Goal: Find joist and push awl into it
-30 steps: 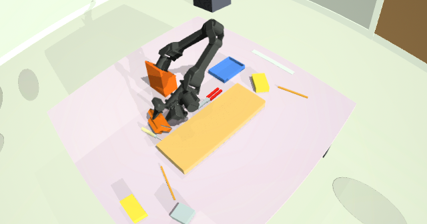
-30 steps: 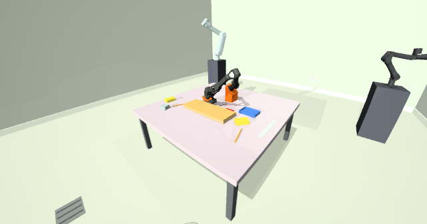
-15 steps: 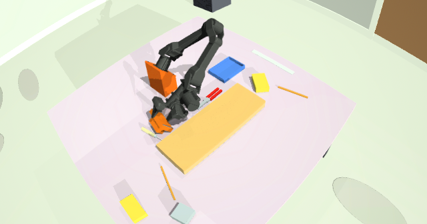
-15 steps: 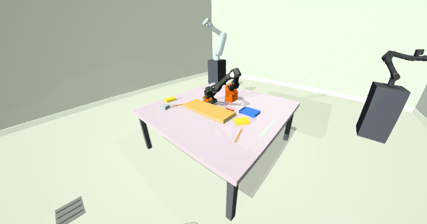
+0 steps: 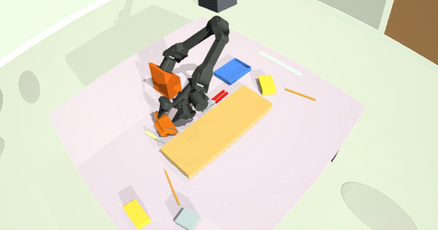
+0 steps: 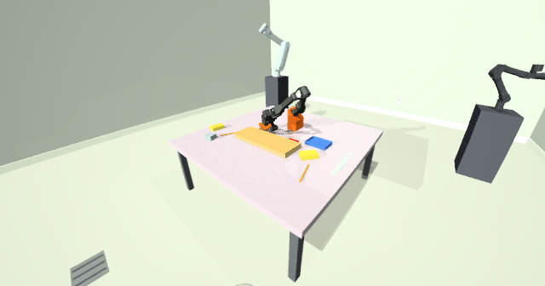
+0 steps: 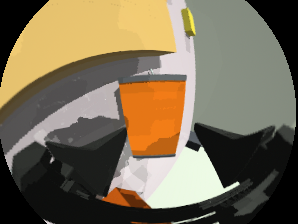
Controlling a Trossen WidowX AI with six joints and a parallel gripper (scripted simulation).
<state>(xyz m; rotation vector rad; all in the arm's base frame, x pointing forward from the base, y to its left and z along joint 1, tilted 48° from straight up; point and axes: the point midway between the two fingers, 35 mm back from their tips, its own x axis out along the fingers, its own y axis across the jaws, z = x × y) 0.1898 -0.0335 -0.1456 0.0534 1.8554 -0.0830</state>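
The orange stud finder lies 2 cm behind my gripper tip, 2 cm to the right of it and 4 cm below it. Also, from my gripper tip: blue tray: 4 cm behind, 48 cm to the left, 5 cm below; grey block: 41 cm ahead, 25 cm to the right, 4 cm below; awl: 2 cm ahead, 7 cm to the right, 5 cm below.
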